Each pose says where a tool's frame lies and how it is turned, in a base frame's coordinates. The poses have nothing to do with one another.
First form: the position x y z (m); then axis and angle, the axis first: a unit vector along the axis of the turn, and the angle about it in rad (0 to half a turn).
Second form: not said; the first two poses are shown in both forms.
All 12 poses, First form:
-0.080 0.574 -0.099 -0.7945 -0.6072 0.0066 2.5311
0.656 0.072 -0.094 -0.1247 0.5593 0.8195 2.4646
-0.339 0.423 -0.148 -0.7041 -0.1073 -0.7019 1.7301
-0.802 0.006 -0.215 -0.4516 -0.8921 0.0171 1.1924
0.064 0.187 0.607 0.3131 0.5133 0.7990 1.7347
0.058 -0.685 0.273 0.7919 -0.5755 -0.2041 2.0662
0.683 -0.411 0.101 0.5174 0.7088 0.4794 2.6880
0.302 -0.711 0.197 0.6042 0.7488 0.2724 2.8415
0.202 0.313 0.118 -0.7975 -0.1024 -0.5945 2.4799
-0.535 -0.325 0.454 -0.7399 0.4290 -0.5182 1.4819
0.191 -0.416 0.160 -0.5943 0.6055 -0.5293 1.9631
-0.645 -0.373 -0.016 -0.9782 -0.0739 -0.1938 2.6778
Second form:
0.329 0.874 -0.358 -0.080; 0.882 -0.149 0.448 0.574; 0.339 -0.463 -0.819 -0.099; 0 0 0 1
-0.752 -0.638 0.169 0.656; 0.389 -0.223 0.894 0.072; -0.532 0.738 0.416 -0.094; 0 0 0 1
0.416 0.781 0.467 -0.339; -0.605 -0.145 0.782 0.423; 0.679 -0.608 0.412 -0.148; 0 0 0 1
0.498 0.238 -0.834 -0.802; 0.270 0.871 0.410 0.006; 0.824 -0.429 0.370 -0.215; 0 0 0 1
-0.049 -0.601 0.797 0.064; 0.975 0.143 0.168 0.187; -0.215 0.786 0.579 0.607; 0 0 0 1
0.450 -0.493 -0.745 0.058; -0.852 0.013 -0.523 -0.685; 0.268 0.870 -0.414 0.273; 0 0 0 1
-0.391 0.486 0.782 0.683; 0.907 0.055 0.419 -0.411; 0.160 0.872 -0.462 0.101; 0 0 0 1
-0.241 0.804 0.543 0.302; 0.965 0.141 0.220 -0.711; 0.100 0.577 -0.810 0.197; 0 0 0 1
0.349 0.511 0.785 0.202; -0.219 -0.770 0.599 0.313; 0.911 -0.381 -0.157 0.118; 0 0 0 1
0.588 0.227 0.777 -0.535; -0.805 0.256 0.534 -0.325; -0.078 -0.940 0.333 0.454; 0 0 0 1
0.106 -0.008 0.994 0.191; -0.987 0.124 0.106 -0.416; -0.125 -0.992 0.005 0.160; 0 0 0 1
0.918 0.224 0.326 -0.645; 0.050 -0.884 0.465 -0.373; 0.392 -0.410 -0.823 -0.016; 0 0 0 1

